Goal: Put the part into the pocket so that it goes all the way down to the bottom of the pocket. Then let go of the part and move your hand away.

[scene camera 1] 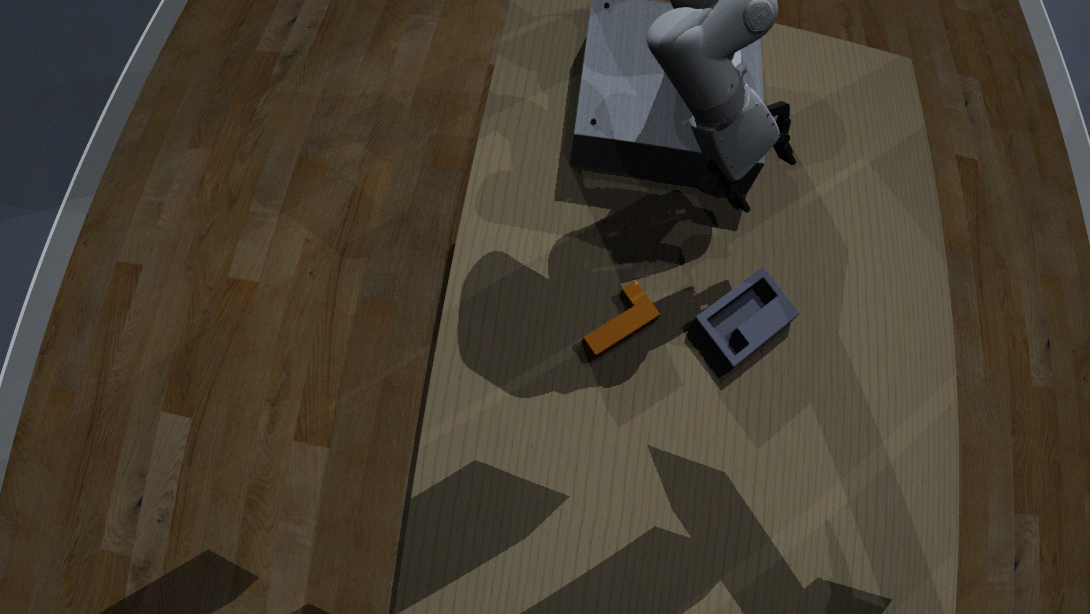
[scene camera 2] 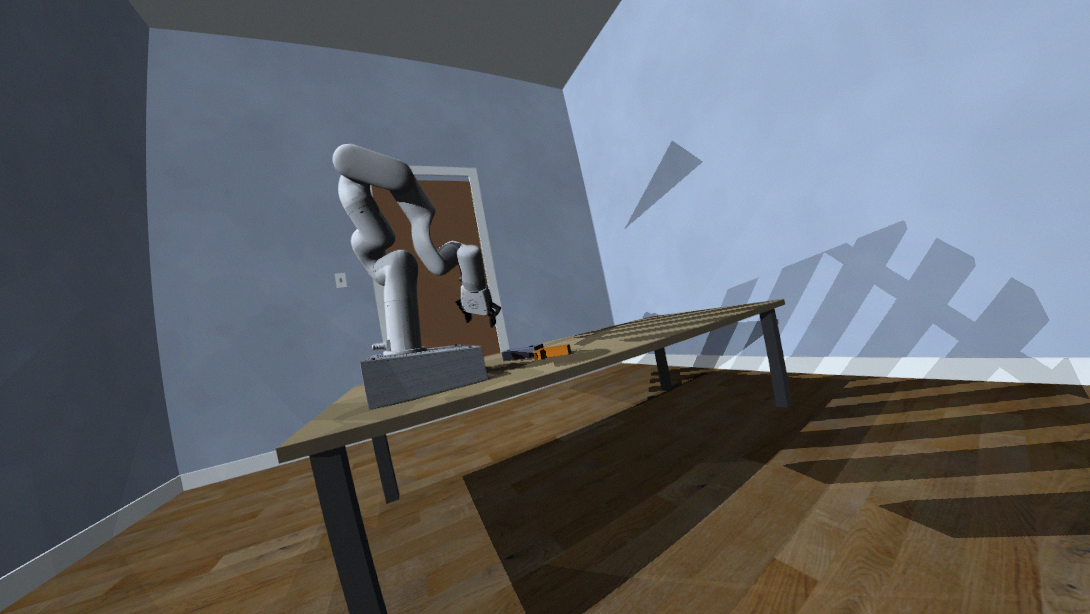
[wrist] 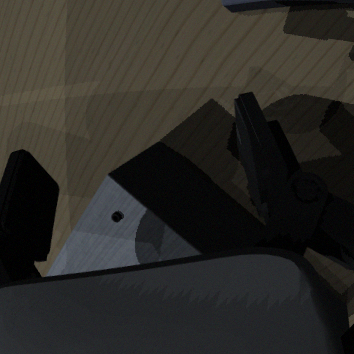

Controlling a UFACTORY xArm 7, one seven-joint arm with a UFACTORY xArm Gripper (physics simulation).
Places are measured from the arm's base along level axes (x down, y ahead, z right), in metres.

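Pixels of known places: gripper, fingertip midpoint: (scene camera 1: 765,183) (scene camera 2: 481,323) (wrist: 132,144); arm's base at its link origin: (scene camera 2: 405,352).
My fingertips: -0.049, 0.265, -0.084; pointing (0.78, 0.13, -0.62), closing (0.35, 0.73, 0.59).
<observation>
For each thing: its top centre in the pictures, then the offset to it from my fingertips, as dx, dy, dz.
- orange L-shaped part at its top centre: (scene camera 1: 616,316) (scene camera 2: 551,347) +0.129, +0.178, +0.173
- blue-grey block at its top centre: (scene camera 1: 749,315) (scene camera 2: 522,347) +0.123, +0.146, -0.020
The orange L-shaped part (scene camera 1: 621,330) (scene camera 2: 556,350) lies flat on the table, left of the pocket block in scene camera 1. Its long bar runs lower left to upper right, its short leg points up-left at the upper-right end. The blue-grey block (scene camera 1: 771,323) (scene camera 2: 518,353) (wrist: 257,4) has an empty L-shaped pocket, its long arm along the upper-left side and short leg at the lower-left end. In the wrist view a strip of the block shows at the top edge. My gripper (scene camera 1: 767,183) (scene camera 2: 479,320) (wrist: 132,144) is open and empty, high above the table near the robot's base.
The grey box-shaped robot base (scene camera 1: 625,87) (scene camera 2: 427,375) (wrist: 95,245) stands on the table (scene camera 1: 892,366) (scene camera 2: 327,438), partly under the gripper in the wrist view. The table's left long edge runs left of the part in scene camera 1. Dark shadows cross the table.
</observation>
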